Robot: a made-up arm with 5 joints.
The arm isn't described. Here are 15 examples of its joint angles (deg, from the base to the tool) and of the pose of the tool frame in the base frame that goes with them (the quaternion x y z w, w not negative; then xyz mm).
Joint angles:
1: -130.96 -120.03 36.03 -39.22 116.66
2: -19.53 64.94 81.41 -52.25 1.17
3: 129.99 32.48 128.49 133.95 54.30
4: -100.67 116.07 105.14 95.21 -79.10
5: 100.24 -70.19 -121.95 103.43 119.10
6: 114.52 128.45 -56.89 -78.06 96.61
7: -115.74 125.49 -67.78 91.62 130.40
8: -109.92 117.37 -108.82 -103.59 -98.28
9: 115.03 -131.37 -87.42 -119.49 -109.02
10: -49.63 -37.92 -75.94 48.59 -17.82
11: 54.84 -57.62 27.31 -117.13 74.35
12: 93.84 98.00 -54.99 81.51 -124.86
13: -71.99 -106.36 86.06 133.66 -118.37
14: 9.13 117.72 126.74 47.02 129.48
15: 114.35 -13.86 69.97 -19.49 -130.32
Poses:
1: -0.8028 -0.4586 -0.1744 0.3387 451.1 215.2 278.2
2: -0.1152 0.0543 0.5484 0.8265 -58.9 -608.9 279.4
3: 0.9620 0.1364 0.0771 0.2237 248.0 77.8 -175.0
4: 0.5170 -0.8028 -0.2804 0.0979 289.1 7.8 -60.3
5: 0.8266 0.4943 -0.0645 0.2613 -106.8 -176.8 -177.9
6: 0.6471 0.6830 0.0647 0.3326 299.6 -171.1 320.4
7: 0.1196 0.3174 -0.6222 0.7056 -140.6 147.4 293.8
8: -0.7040 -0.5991 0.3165 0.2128 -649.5 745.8 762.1
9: -0.0881 0.0573 -0.6750 0.7303 -707.9 -728.2 450.7
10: 0.5887 0.3406 -0.6851 0.2608 -588.9 608.4 106.1
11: 0.2815 -0.8457 0.1883 0.4123 -220.5 -266.1 -192.2
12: -0.0069 -0.3303 -0.8209 0.4657 -336.9 -344.4 102.2
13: -0.2079 0.1153 -0.7349 0.6351 -408.6 149.6 457.5
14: -0.4222 -0.8601 -0.0090 0.2861 -447.7 -165.0 501.7
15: 0.0703 0.2738 0.4292 0.8578 832.3 -296.7 -515.6
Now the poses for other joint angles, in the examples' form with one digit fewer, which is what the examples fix.
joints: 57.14 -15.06 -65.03 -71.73 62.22
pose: -0.242 -0.422 0.370 0.792 -139 -485 -109
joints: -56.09 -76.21 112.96 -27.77 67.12
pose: -0.299 -0.717 0.581 0.244 37 248 63
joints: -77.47 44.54 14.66 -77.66 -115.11
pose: -0.034 -0.580 -0.777 0.244 -971 300 -437
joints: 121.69 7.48 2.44 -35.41 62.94
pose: -0.100 0.291 -0.948 0.078 452 -45 -44
